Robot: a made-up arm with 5 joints. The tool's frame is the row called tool. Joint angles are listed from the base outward. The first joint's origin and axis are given. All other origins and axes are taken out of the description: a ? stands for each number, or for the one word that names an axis. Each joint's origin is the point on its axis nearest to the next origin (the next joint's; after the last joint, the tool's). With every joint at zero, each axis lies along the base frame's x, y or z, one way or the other. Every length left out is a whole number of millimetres.
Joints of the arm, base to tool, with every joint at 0 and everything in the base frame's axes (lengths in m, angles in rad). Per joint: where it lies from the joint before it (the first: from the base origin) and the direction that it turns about. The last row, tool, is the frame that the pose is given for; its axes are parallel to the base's.
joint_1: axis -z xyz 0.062 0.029 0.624
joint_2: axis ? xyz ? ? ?
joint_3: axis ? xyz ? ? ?
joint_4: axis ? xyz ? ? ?
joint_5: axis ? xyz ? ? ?
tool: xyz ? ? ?
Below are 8 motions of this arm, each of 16 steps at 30 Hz.
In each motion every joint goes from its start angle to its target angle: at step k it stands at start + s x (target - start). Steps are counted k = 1, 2, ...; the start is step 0. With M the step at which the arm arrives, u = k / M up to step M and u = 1 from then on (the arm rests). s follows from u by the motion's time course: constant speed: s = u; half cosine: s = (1 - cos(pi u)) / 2; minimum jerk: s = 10 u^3 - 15 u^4 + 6 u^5.
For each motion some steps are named. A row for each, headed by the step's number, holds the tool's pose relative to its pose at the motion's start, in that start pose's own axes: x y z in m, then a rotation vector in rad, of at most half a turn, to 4 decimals.
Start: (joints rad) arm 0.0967 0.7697 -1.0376 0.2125 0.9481
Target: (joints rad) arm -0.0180 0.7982 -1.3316 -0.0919 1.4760
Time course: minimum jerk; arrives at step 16
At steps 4, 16:
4: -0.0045 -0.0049 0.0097 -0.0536 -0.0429 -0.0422
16: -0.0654 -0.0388 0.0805 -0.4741 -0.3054 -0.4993

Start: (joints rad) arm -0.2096 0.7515 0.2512 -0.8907 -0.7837
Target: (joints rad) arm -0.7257 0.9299 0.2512 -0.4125 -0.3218
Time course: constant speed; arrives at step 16
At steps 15, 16:
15: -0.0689 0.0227 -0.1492 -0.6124 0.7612 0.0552
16: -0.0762 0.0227 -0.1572 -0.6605 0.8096 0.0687

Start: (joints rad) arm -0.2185 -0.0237 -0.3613 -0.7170 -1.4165
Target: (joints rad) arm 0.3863 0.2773 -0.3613 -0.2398 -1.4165
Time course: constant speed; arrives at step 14
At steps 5, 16:
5: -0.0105 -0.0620 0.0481 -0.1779 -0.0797 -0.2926
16: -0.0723 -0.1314 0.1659 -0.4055 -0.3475 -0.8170

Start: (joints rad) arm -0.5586 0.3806 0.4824 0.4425 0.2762
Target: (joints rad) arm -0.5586 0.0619 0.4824 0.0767 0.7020
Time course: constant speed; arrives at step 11
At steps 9, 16:
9: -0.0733 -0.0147 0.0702 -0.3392 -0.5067 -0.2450
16: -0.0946 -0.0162 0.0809 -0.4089 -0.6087 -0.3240

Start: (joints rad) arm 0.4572 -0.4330 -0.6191 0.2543 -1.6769
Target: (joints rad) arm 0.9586 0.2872 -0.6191 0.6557 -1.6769
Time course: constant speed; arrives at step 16
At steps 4, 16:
4: 0.0113 -0.0602 0.0340 -0.0769 -0.1286 -0.2679
16: -0.0537 -0.1965 0.1688 -0.1240 -0.6267 -1.0364

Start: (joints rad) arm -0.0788 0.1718 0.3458 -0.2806 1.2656
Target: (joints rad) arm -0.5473 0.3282 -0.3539 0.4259 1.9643
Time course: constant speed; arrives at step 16
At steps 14, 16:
14: -0.0503 0.0368 0.1344 -0.7269 -0.3996 0.1437
16: -0.0641 0.0437 0.1497 -0.8322 -0.4653 0.1445

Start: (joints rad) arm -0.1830 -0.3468 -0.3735 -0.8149 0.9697
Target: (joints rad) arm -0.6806 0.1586 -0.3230 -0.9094 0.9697
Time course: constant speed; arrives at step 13
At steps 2, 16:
2: -0.0032 0.0185 -0.0037 0.0764 0.0356 0.0616
16: -0.0494 0.1189 0.0294 0.4843 0.1466 0.4473

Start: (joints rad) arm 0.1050 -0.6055 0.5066 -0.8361 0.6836
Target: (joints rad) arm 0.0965 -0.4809 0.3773 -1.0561 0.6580
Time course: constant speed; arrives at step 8
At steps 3, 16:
3: -0.0012 -0.0041 0.0056 0.0122 -0.0667 -0.0515
16: -0.0053 -0.0105 0.0141 0.0329 -0.1787 -0.1363

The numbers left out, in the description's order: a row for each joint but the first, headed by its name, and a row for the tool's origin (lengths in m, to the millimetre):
joint_2: axis +y, xyz 0.047 0.059 0.000
joint_3: axis +y, xyz 0.042 0.000 0.066
joint_4: axis +y, xyz 0.090 0.000 0.027
joint_5: axis -x, xyz 0.118 0.000 0.017
tool: xyz 0.000 -0.027 0.003

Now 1 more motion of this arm.
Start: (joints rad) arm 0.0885 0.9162 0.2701 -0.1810 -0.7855
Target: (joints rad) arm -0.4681 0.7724 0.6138 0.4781 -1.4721
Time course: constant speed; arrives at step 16
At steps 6, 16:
6: -0.0180 -0.0088 -0.0736 0.0624 0.2609 -0.2036
16: -0.0833 -0.0544 -0.1569 0.0781 0.4219 -0.7123

